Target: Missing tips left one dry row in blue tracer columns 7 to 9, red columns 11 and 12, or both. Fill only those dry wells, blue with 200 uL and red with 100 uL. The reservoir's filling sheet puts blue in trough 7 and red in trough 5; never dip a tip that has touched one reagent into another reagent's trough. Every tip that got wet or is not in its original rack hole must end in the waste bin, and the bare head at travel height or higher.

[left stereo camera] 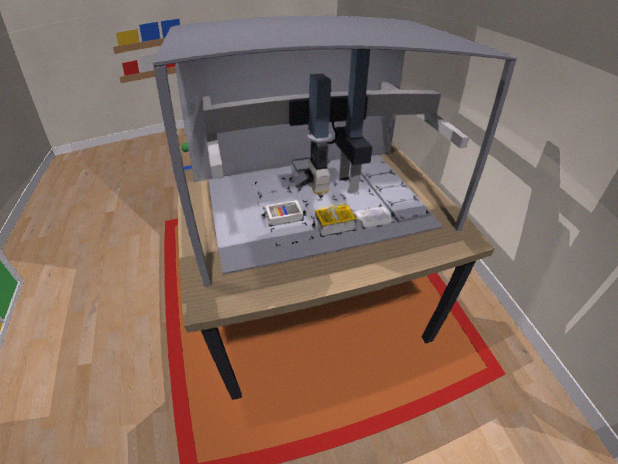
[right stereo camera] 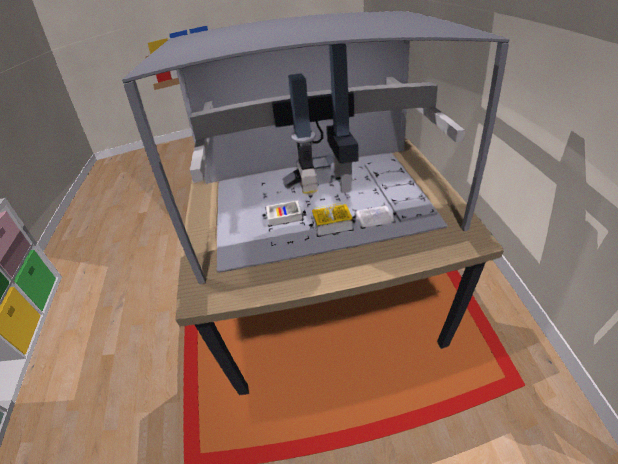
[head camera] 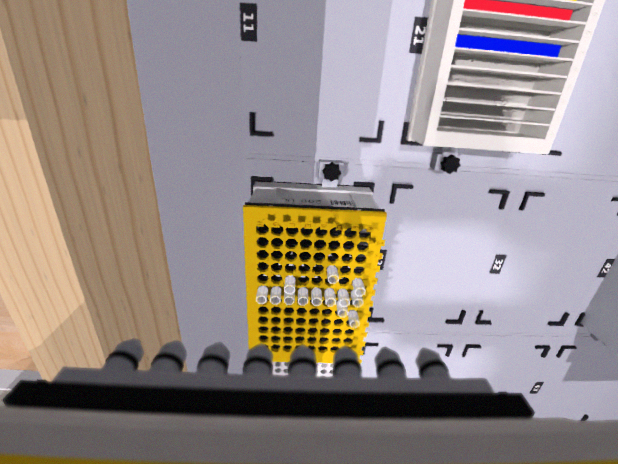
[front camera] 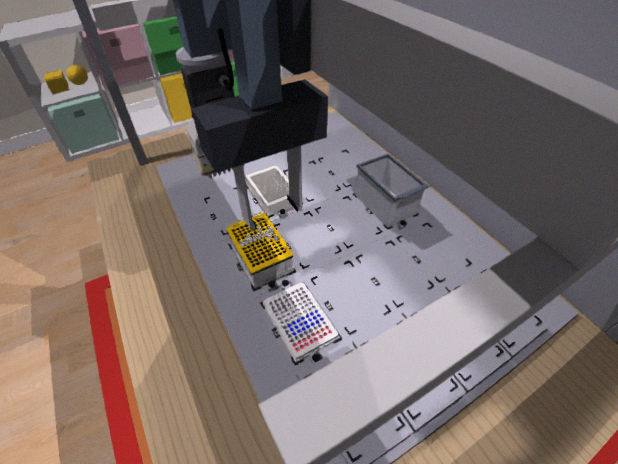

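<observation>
The pipetting head (front camera: 197, 145) (left stereo camera: 320, 177) (right stereo camera: 308, 177) hangs above the deck; its nozzles (head camera: 302, 361) are bare. The parked plate gripper (front camera: 275, 217) (left stereo camera: 350, 185) (right stereo camera: 342, 184) is open, paddles apart, nothing between them. The yellow tip rack (head camera: 251, 280) (left stereo camera: 335, 215) (right stereo camera: 332, 214) holds one full line of clear tips and several scattered ones. The white well plate (front camera: 268, 311) (left stereo camera: 374, 217) (right stereo camera: 375, 216) shows blue and red wells; blue seems to stop one row short of the left edge. The reservoir (head camera: 426, 90) (left stereo camera: 286, 220) (right stereo camera: 285, 219) has a red trough (head camera: 517, 10) and a blue trough (head camera: 507, 46).
The grey waste bin (front camera: 380, 202) stands near the back wall, right of the reservoir in the front view. A wooden border (front camera: 165, 300) frames the deck. Black clamp knobs (head camera: 331, 171) (head camera: 450, 163) sit beside the rack and the reservoir. A pale beam (front camera: 390, 370) crosses the front view's foreground.
</observation>
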